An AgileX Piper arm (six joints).
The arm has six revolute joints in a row. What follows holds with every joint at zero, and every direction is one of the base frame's.
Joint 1 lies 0.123 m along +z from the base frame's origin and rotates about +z.
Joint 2 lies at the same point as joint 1 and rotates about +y.
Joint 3 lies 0.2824 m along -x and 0.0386 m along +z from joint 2 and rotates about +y.
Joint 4 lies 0.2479 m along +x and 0.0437 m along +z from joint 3 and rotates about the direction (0.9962, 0, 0.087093).
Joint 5 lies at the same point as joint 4 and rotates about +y.
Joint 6 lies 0.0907 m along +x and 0.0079 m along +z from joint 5 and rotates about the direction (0.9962, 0, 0.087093).
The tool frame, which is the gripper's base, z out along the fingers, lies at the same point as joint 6; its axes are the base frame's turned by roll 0, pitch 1.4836 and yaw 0 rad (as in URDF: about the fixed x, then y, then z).
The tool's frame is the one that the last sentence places.
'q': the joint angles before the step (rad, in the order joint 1, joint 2, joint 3, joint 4, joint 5, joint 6). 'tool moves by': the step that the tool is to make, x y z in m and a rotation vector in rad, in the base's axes. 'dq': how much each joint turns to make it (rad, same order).
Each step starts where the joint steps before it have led.
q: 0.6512, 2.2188, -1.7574, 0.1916, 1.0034, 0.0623
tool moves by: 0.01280, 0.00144, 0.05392, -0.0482, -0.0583, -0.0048
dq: 0.0000, -0.0011, -0.2181, -0.0969, 0.1965, 0.0587
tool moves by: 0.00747, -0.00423, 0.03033, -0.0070, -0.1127, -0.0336
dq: -0.0014, -0.0232, -0.0723, -0.0855, 0.0080, 0.0433
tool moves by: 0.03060, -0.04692, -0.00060, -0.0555, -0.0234, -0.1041
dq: -0.1074, 0.0009, 0.0000, -0.0591, 0.0109, 0.0000
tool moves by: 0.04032, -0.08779, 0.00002, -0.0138, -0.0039, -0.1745
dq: -0.2030, 0.0000, 0.0000, -0.0057, 0.0009, -0.0295
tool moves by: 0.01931, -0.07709, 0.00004, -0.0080, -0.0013, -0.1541
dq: -0.1670, 0.0000, 0.0000, -0.0043, 0.0001, -0.0132
